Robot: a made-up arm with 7 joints. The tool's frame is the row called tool. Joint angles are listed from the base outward.
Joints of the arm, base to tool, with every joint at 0 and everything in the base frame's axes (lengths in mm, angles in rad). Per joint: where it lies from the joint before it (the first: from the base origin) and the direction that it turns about. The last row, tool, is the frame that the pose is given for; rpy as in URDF.
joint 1: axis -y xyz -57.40 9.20 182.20
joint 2: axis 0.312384 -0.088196 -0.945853 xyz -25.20 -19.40 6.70
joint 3: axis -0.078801 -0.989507 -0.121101 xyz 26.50 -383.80 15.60
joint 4: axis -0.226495 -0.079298 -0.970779 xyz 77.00 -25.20 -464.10
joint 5: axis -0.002 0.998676 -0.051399 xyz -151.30 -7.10 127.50
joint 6: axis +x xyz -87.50 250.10 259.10
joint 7: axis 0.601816 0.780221 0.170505 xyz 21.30 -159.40 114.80
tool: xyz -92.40 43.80 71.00 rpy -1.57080 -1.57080 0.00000
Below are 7 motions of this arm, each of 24 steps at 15 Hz.
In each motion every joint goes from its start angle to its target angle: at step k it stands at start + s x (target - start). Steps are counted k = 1, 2, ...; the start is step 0. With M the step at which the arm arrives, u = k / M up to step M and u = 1 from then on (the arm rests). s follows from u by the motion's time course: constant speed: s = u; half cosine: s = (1 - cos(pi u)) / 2; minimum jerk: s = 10 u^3 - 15 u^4 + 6 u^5.
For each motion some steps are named. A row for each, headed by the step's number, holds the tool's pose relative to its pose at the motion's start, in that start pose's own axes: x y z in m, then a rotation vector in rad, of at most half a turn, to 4 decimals.
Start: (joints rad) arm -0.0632 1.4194 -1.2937 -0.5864 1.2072 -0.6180 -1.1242
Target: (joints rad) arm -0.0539 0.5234 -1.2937 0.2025 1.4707 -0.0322 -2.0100
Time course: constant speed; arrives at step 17
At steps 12, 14, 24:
12: -0.0658 -0.0978 -0.0730 -0.1461 -0.3289 0.7249
14: -0.0599 -0.1258 -0.0889 -0.1500 -0.4469 0.8423
24: -0.0397 -0.1670 -0.1160 -0.1355 -0.6512 1.0103

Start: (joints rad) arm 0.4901 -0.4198 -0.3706 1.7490 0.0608 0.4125 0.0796
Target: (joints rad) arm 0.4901 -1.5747 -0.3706 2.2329 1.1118 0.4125 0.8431
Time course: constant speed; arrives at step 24
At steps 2, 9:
2: 0.0129 0.0205 0.0135 0.0225 0.0476 0.0705
9: 0.0601 0.0819 0.0624 0.1044 0.2200 0.3273

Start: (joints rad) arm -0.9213 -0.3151 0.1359 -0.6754 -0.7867 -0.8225 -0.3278
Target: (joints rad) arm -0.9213 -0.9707 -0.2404 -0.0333 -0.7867 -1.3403 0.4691
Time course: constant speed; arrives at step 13
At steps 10, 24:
10: 0.0363 0.3057 0.0810 0.4679 -0.0997 0.5892
24: 0.0466 0.3681 0.1442 0.5822 -0.2048 0.7195

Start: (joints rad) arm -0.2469 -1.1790 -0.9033 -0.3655 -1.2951 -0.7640 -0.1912
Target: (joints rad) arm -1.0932 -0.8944 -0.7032 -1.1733 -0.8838 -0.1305 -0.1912
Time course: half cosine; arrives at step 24
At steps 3, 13, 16, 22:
3: -0.0253 0.0007 -0.0277 -0.0097 0.0816 0.0189
13: -0.5127 -0.0860 -0.1845 -0.1483 1.2044 0.2168
16: -0.6858 -0.1491 -0.1219 -0.1986 1.5907 0.2533
22: -0.8551 -0.2364 0.0328 -0.2622 2.0694 0.2668

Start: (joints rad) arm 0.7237 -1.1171 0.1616 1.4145 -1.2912 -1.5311 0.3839
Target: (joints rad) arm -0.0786 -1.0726 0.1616 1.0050 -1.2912 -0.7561 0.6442
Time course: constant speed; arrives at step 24
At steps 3, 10, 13, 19, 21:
3: -0.0322 0.0185 -0.1188 0.1539 0.1614 0.0244
10: -0.1335 0.1312 -0.3588 0.5234 0.5219 0.1400
13: -0.1864 0.2031 -0.4378 0.6835 0.6688 0.2141
19: -0.3048 0.3710 -0.5414 1.0002 0.9468 0.4063
21: -0.3468 0.4297 -0.5589 1.1033 1.0346 0.4835

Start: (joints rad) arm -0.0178 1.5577 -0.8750 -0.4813 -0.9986 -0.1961 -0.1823
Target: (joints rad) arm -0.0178 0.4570 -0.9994 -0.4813 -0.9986 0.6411 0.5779
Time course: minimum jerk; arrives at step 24
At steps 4, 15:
4: 0.0078 0.0264 -0.0227 0.0352 0.0463 0.0425
15: -0.0170 0.6674 -0.2118 0.5921 0.7754 1.1068

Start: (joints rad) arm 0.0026 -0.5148 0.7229 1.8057 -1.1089 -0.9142 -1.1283
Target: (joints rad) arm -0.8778 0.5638 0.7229 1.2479 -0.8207 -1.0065 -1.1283
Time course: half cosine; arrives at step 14
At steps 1, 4, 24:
1: -0.0012 -0.0076 0.0034 0.0066 0.0000 -0.0117
4: -0.0296 -0.1147 0.0470 0.0937 -0.0055 -0.1778
24: -0.4063 -0.4498 0.1812 0.3477 -0.1679 -0.9733

